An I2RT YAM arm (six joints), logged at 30 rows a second.
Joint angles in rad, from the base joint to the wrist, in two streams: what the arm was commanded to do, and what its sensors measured. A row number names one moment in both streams.
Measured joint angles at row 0: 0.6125, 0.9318, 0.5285, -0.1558, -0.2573, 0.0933
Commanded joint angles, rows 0 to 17: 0.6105, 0.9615, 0.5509, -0.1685, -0.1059, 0.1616; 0.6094, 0.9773, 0.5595, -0.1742, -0.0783, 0.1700; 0.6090, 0.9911, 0.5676, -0.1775, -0.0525, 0.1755; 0.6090, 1.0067, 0.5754, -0.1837, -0.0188, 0.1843; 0.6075, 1.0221, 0.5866, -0.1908, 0.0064, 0.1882; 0.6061, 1.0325, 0.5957, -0.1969, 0.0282, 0.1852; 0.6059, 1.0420, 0.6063, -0.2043, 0.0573, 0.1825; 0.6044, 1.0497, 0.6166, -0.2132, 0.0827, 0.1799; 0.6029, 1.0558, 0.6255, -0.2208, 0.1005, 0.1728; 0.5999, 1.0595, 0.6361, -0.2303, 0.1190, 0.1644; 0.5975, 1.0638, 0.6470, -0.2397, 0.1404, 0.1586; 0.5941, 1.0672, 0.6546, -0.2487, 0.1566, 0.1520; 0.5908, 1.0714, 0.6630, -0.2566, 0.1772, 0.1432; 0.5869, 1.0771, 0.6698, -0.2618, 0.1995, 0.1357; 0.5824, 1.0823, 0.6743, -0.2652, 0.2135, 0.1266; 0.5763, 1.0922, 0.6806, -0.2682, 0.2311, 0.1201; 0.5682, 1.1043, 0.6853, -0.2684, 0.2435, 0.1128; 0.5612, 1.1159, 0.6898, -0.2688, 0.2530, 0.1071
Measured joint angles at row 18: 0.5827, 1.0950, 0.6640, -0.2291, 0.1493, 0.1329
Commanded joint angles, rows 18 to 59: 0.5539, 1.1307, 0.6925, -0.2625, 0.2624, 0.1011; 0.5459, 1.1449, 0.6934, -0.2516, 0.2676, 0.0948; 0.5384, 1.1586, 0.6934, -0.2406, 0.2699, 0.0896; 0.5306, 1.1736, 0.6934, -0.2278, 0.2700, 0.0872; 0.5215, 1.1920, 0.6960, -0.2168, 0.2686, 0.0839; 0.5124, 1.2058, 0.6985, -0.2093, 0.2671, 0.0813; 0.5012, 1.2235, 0.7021, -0.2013, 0.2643, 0.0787; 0.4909, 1.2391, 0.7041, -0.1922, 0.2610, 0.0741; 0.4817, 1.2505, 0.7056, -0.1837, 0.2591, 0.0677; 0.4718, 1.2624, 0.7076, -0.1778, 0.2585, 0.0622; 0.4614, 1.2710, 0.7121, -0.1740, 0.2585, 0.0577; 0.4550, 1.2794, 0.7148, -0.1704, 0.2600, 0.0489; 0.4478, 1.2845, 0.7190, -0.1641, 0.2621, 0.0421; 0.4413, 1.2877, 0.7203, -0.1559, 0.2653, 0.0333; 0.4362, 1.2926, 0.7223, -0.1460, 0.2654, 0.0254; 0.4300, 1.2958, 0.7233, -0.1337, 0.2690, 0.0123; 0.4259, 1.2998, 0.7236, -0.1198, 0.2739, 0.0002; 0.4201, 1.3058, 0.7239, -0.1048, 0.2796, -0.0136; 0.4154, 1.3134, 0.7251, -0.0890, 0.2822, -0.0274; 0.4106, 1.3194, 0.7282, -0.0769, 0.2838, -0.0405; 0.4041, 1.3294, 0.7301, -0.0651, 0.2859, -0.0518; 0.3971, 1.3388, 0.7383, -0.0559, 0.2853, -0.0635; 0.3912, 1.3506, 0.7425, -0.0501, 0.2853, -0.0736; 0.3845, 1.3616, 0.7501, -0.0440, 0.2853, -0.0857; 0.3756, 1.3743, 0.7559, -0.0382, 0.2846, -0.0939; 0.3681, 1.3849, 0.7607, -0.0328, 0.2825, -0.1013; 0.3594, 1.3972, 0.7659, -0.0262, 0.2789, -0.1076; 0.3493, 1.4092, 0.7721, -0.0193, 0.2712, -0.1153; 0.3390, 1.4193, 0.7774, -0.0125, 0.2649, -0.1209; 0.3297, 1.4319, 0.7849, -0.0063, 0.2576, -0.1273; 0.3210, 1.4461, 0.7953, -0.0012, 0.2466, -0.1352; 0.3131, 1.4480, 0.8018, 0.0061, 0.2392, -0.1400; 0.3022, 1.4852, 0.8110, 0.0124, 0.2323, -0.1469; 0.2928, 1.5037, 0.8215, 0.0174, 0.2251, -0.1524; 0.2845, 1.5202, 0.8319, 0.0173, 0.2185, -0.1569; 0.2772, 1.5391, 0.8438, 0.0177, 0.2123, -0.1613; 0.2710, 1.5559, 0.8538, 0.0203, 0.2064, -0.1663; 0.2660, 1.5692, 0.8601, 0.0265, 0.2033, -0.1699; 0.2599, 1.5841, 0.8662, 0.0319, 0.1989, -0.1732; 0.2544, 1.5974, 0.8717, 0.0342, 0.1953, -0.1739; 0.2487, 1.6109, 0.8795, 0.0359, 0.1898, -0.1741; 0.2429, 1.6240, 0.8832, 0.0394, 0.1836, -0.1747
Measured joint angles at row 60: 0.2604, 1.6012, 0.8532, -0.0017, 0.2108, -0.1490
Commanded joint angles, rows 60 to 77: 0.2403, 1.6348, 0.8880, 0.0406, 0.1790, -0.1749; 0.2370, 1.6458, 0.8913, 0.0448, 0.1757, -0.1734; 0.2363, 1.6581, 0.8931, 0.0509, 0.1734, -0.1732; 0.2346, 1.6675, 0.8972, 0.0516, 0.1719, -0.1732; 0.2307, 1.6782, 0.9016, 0.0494, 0.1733, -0.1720; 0.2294, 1.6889, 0.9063, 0.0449, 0.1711, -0.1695; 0.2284, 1.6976, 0.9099, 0.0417, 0.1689, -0.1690; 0.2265, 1.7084, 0.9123, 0.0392, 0.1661, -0.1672; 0.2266, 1.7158, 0.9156, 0.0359, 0.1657, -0.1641; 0.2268, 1.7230, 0.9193, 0.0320, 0.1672, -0.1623; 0.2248, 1.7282, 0.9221, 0.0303, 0.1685, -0.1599; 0.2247, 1.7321, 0.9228, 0.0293, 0.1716, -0.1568; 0.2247, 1.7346, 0.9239, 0.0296, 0.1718, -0.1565; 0.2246, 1.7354, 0.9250, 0.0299, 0.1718, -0.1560; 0.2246, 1.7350, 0.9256, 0.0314, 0.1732, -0.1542; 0.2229, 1.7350, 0.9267, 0.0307, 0.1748, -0.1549; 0.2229, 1.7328, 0.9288, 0.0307, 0.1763, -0.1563; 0.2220, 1.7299, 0.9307, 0.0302, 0.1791, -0.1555
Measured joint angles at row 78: 0.2302, 1.7283, 0.8948, 0.0162, 0.1837, -0.1558
